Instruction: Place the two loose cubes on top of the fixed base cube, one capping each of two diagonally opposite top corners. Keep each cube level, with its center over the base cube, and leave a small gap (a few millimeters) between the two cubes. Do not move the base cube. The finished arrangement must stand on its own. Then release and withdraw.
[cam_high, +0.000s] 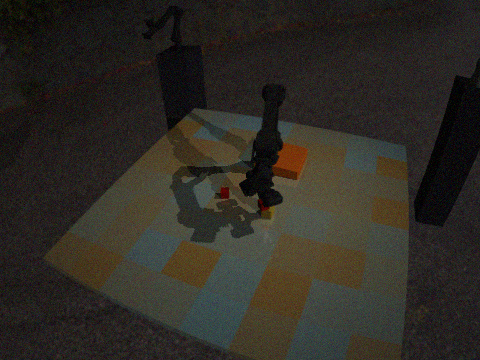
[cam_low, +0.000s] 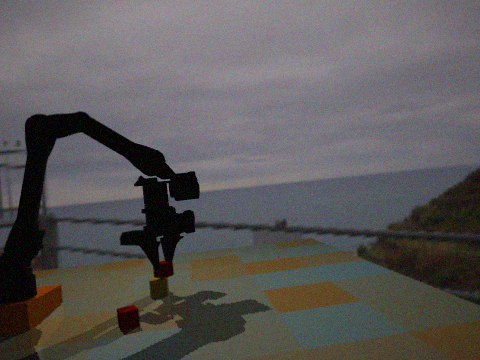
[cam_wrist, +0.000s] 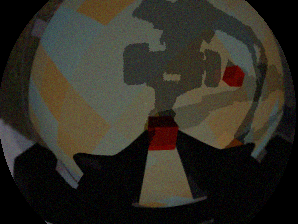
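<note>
My gripper tip is 10 mm past the yellow base cube, 10 mm to the right of it and 40 mm above it. From my gripper tip the other things lie so: red cube (60 mm behind, 180 mm to the right, 50 mm below).
</note>
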